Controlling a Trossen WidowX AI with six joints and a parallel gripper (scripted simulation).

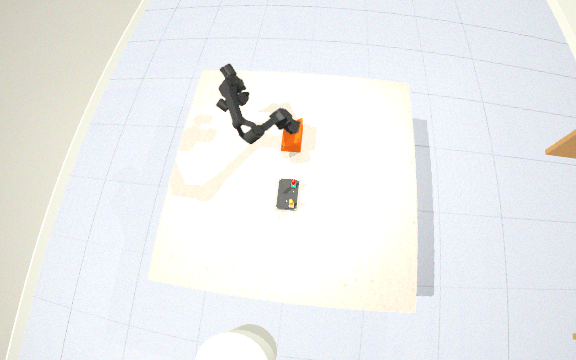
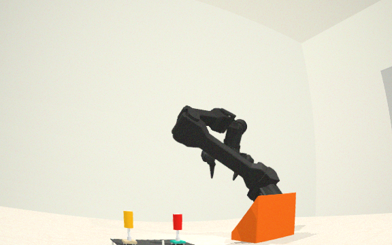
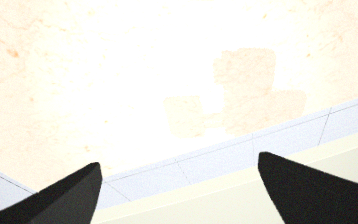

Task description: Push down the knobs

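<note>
My gripper tip is now 310 mm short of the red knob, 420 mm to the right of it and 120 mm above it. Also, from my gripper tip: yellow knob (420 mm ahead, 430 mm to the left, 120 mm below).
</note>
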